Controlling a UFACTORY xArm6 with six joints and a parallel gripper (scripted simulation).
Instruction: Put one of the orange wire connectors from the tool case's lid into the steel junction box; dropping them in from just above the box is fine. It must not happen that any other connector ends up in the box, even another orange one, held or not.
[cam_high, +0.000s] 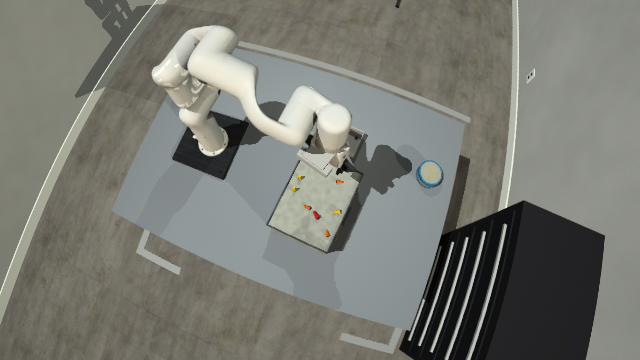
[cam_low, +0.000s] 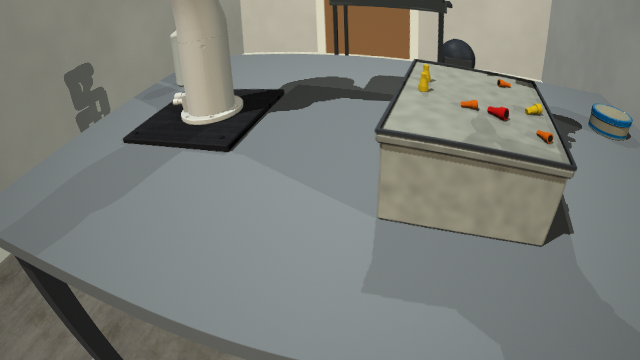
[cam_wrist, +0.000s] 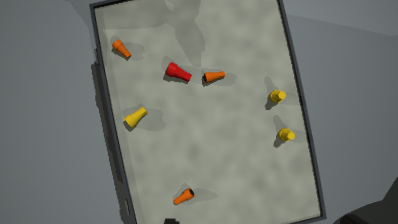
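Now: hand 70 mm to the left of the tool case and 210 mm above it. Also, from my hand: red connector 10 mm ahead, 130 mm to the right, 180 mm below.
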